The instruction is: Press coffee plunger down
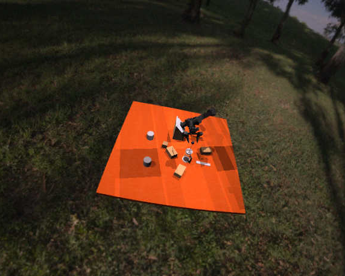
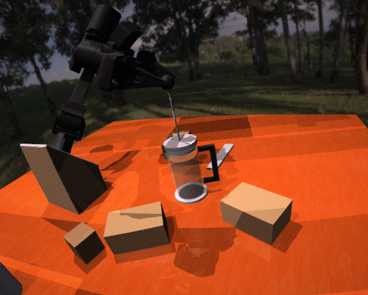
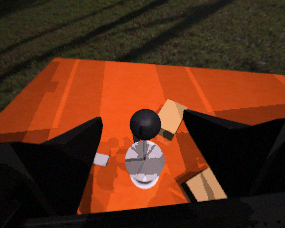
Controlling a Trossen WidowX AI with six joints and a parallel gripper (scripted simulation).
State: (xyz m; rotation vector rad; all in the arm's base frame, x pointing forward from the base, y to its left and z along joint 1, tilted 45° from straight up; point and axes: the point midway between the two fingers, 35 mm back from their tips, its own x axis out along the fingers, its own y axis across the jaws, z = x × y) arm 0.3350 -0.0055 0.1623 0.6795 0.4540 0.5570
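My gripper tip is now 1 cm short of the glass coffee press, 1 cm to the right of it and 13 cm above it. Also, from my gripper tip: flat grey bar (1 cm behind, 18 cm to the left, 26 cm below).
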